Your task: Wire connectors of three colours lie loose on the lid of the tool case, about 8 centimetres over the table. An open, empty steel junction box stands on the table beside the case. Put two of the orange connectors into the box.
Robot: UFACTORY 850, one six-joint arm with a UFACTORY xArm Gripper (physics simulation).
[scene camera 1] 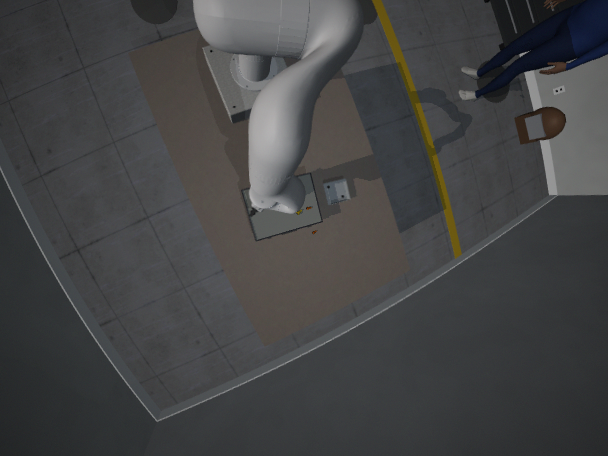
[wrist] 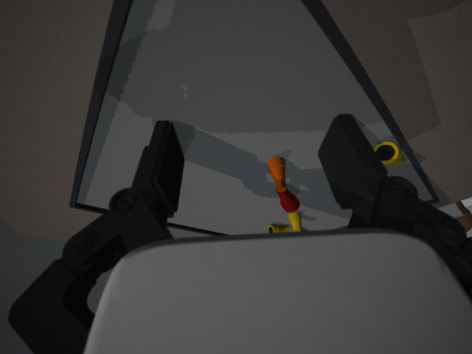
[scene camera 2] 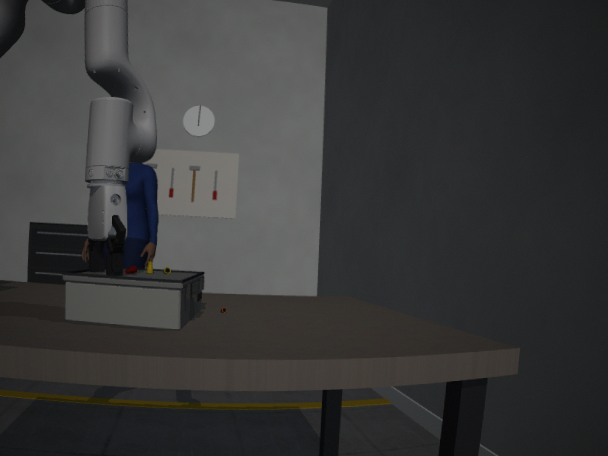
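Note:
My open, empty gripper is low over the tool case lid. In the wrist view, an orange connector lies between the finger planes, nearer the right finger, end to end with a red connector. Below it are two yellow connectors, partly cut off by the gripper body. Another orange connector lies on the lid near its box side. A third orange connector lies on the table. The open steel junction box shows no connector inside.
Another yellow connector lies beside the right finger, near the lid's edge. The lid has a dark raised rim. The case body stands on the table. The junction box is a short gap from the case. A person stands behind the table.

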